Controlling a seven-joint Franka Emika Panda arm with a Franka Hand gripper.
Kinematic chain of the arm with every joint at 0, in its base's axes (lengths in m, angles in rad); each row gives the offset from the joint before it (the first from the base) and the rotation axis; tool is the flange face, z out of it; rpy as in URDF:
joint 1: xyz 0 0 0.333 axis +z
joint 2: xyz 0 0 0 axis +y
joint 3: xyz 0 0 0.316 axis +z
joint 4: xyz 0.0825 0 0 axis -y
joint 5: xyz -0.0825 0 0.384 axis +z
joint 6: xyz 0 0 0 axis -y
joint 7: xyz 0.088 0 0 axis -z
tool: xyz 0 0 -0.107 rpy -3.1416 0 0
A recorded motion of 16 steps. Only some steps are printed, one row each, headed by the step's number.
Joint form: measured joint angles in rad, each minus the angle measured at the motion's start. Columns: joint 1, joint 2, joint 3, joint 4, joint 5, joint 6, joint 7.
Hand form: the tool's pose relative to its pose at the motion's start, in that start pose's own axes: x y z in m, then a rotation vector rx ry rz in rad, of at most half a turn. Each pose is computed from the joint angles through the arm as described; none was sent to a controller.
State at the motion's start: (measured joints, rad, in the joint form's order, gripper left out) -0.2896 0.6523 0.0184 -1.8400 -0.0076 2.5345 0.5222
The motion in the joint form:
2: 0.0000 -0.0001 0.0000 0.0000 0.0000 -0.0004 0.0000
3: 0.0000 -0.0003 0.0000 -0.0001 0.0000 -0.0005 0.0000
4: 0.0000 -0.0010 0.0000 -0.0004 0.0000 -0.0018 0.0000
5: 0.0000 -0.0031 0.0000 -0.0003 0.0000 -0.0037 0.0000
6: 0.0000 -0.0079 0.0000 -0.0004 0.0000 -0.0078 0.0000
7: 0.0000 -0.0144 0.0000 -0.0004 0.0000 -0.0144 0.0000
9: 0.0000 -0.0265 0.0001 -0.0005 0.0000 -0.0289 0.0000
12: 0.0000 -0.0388 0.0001 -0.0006 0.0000 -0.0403 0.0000
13: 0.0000 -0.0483 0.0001 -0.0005 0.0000 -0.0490 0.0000
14: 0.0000 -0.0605 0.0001 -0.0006 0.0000 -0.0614 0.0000
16: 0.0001 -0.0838 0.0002 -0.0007 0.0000 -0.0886 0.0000
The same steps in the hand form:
2: 0.0000 0.0000 0.0000 -0.0002 -0.0003 0.0000
3: 0.0000 0.0000 -0.0001 -0.0002 -0.0003 0.0000
4: -0.0001 0.0001 -0.0003 -0.0006 -0.0010 0.0000
5: 0.0001 0.0000 -0.0015 -0.0005 -0.0008 0.0000
6: 0.0004 -0.0002 -0.0042 -0.0003 -0.0002 -0.0001
7: 0.0008 -0.0005 -0.0078 -0.0005 -0.0002 -0.0001
9: 0.0012 -0.0008 -0.0143 -0.0019 -0.0023 -0.0003
12: 0.0019 -0.0012 -0.0211 -0.0017 -0.0015 -0.0004
13: 0.0024 -0.0015 -0.0265 -0.0014 -0.0006 -0.0004
14: 0.0029 -0.0018 -0.0332 -0.0018 -0.0007 -0.0005
16: 0.0032 -0.0022 -0.0458 -0.0041 -0.0040 -0.0008

